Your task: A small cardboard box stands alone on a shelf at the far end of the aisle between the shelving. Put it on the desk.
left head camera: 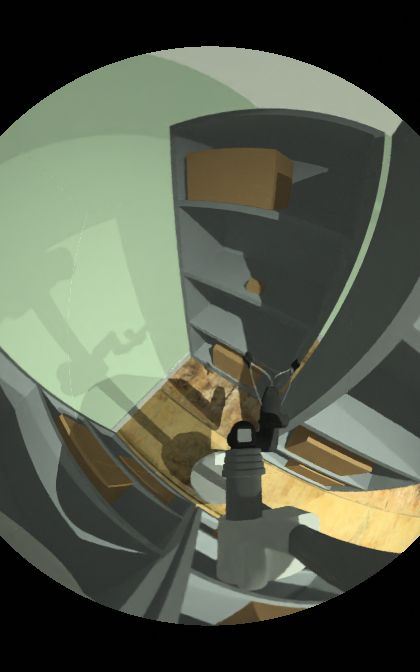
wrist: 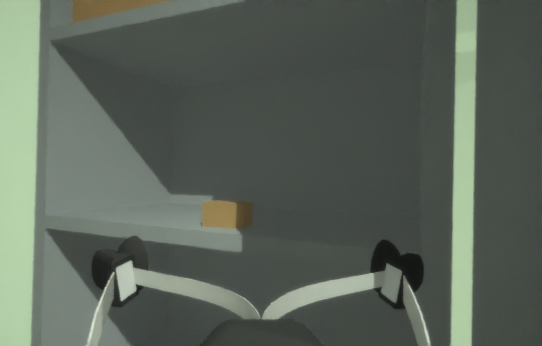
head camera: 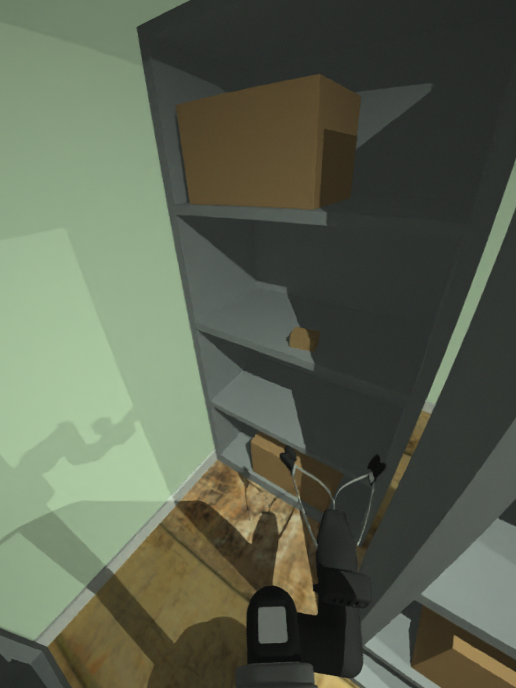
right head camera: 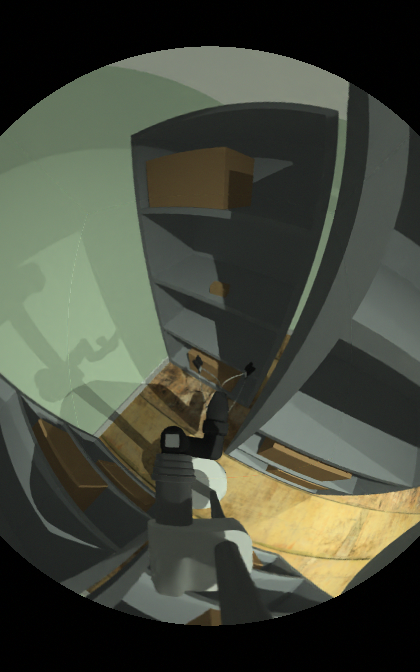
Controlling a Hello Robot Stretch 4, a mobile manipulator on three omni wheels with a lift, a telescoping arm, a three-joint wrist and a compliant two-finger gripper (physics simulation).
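Places are measured from the robot's base along level axes (x ahead, y left, z up), in centimetres.
Pixels of known places: gripper, fingertip midpoint: point(wrist: 260, 259) point(head camera: 331, 452).
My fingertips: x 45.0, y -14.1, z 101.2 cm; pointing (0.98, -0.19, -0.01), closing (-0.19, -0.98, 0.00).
Behind a point stands the place of what it marks.
The small cardboard box point(head camera: 303, 338) {x 89.9, y -15.4, z 101.0 cm} point(left head camera: 255, 286) point(right head camera: 219, 289) point(wrist: 220, 215) {x 90.4, y -14.6, z 98.8 cm} stands alone near the front edge of a middle shelf of the grey shelf unit point(head camera: 186, 266) {x 113.7, y 25.8, z 120.5 cm} point(left head camera: 180, 240) point(right head camera: 145, 245) point(wrist: 42, 150) {x 114.1, y 27.4, z 112.2 cm}. My gripper point(head camera: 333, 466) point(left head camera: 272, 361) point(right head camera: 224, 366) point(wrist: 260, 259) {x 45.0, y -14.1, z 101.2 cm} is wide open and empty, in front of the unit and apart from the box. In the wrist view the box is above the fingertips' line, a little left of the middle between them. The desk does not show in these views.
A large cardboard box point(head camera: 252, 147) {x 96.4, y -0.8, z 156.5 cm} point(left head camera: 230, 177) point(right head camera: 187, 182) stands on the shelf above. Another box point(head camera: 266, 461) {x 95.9, y -1.4, z 22.3 cm} lies on the bottom shelf. A green wall point(head camera: 66, 333) {x 79.6, y 56.6, z 113.3 cm} is on the left. Another shelf unit point(head camera: 444, 389) {x 57.6, y -44.8, z 105.1 cm} point(right head camera: 350, 275) stands close on the right, with boxes low down.
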